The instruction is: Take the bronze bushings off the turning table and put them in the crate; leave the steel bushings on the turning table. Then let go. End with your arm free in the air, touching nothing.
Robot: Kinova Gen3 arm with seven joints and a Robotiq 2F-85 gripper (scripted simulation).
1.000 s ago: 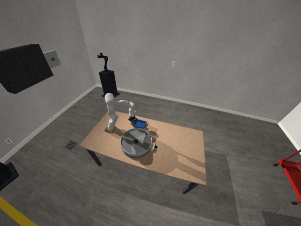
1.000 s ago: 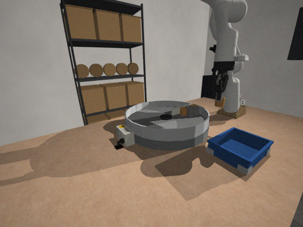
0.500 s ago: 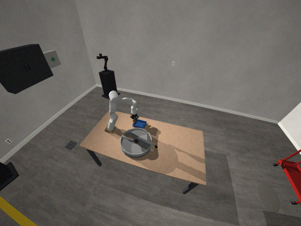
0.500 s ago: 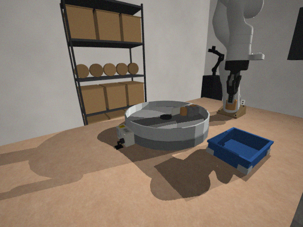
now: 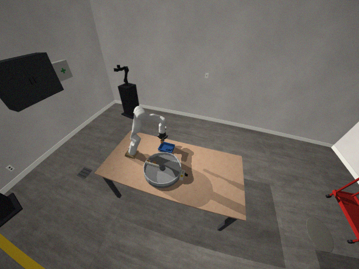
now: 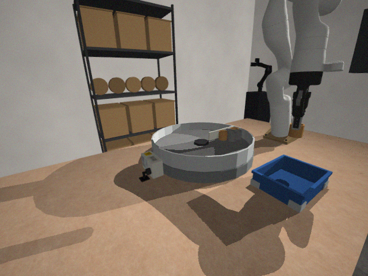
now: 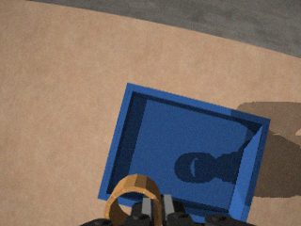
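The blue crate lies 30 mm ahead of my hand, 30 mm to the left of it and 160 mm below it. From my hand the other things lie so: grey turning table (170 mm ahead, 280 mm to the right, 140 mm below).
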